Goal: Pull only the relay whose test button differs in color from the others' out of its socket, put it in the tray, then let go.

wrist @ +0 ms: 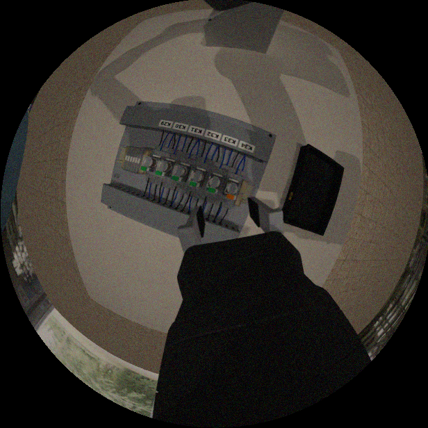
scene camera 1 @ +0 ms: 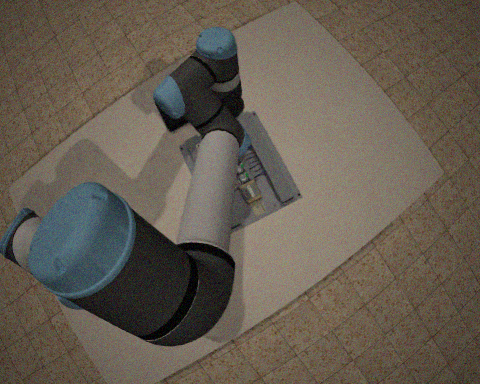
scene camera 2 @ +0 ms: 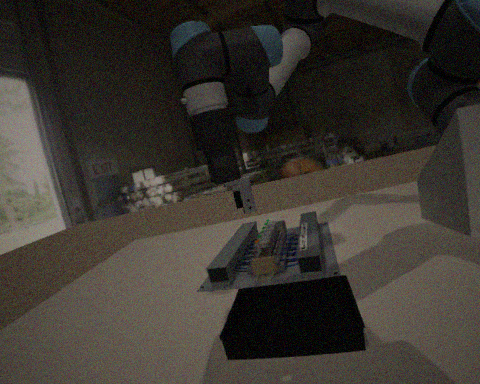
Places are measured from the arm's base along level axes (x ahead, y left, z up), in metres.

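Pixels of known places: gripper, fingertip midpoint: point(scene camera 2: 246, 209).
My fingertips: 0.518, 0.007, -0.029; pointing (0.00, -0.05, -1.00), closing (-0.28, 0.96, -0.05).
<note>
Ahead of a thing's pixels: the offset from my fingertips to its top centre, as dx, dy, dz. "*": to the spot under its first point.
The relay with the orange test button {-0.014, +0.009, -0.064} point(scene camera 2: 257, 242) point(wrist: 232, 189) sits in its socket at the K34 end of the row, beside a beige end block. The other relays point(wrist: 196, 177) have green buttons and stand in line beside it. My gripper point(scene camera 2: 243, 200) point(wrist: 225, 210) is open and empty, raised above the panel. In the wrist view its fingers are below the orange-button relay, over the lower duct's K34 end. In scene camera 1 my arm hides the gripper and most of the row. The black tray {* -0.040, +0.181, -0.131} point(scene camera 2: 295, 320) point(wrist: 317, 192) stands beside the panel's K34 end.
Grey wiring ducts {-0.123, -0.076, -0.091} point(scene camera 2: 310, 245) point(wrist: 150, 211) flank the relay row, with blue and black wires between. The duct labelled K29 to K34 point(wrist: 200, 120) is on the side nearer the robot's base point(scene camera 2: 450, 175) point(wrist: 245, 30). The grey back plate {* -0.117, +0.058, -0.131} point(scene camera 2: 325, 270) lies on the table.
</note>
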